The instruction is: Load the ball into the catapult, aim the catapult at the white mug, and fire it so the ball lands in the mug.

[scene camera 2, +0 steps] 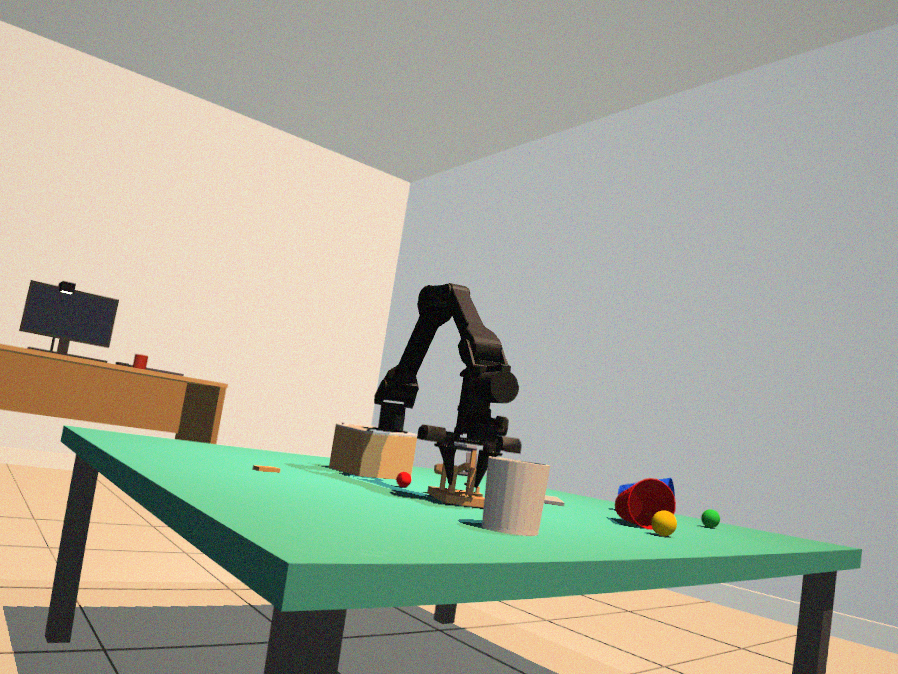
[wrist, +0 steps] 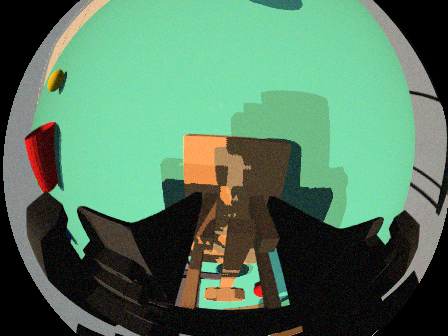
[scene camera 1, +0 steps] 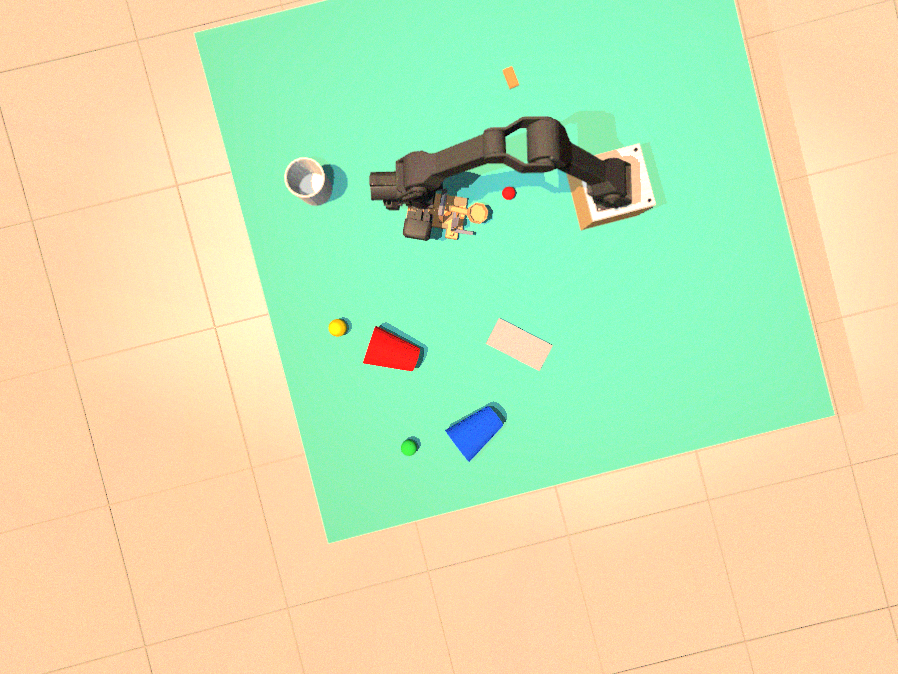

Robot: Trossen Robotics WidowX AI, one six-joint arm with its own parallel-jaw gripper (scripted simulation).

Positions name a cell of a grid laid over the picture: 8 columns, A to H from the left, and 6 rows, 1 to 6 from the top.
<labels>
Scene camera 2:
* my gripper: E5
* white mug: E5
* red cup: F5
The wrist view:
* my gripper: E4
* red cup: A3
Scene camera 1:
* my gripper: D2
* white mug: C2
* blue cup: E4
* red cup: D4
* grey flat plate: E4
</labels>
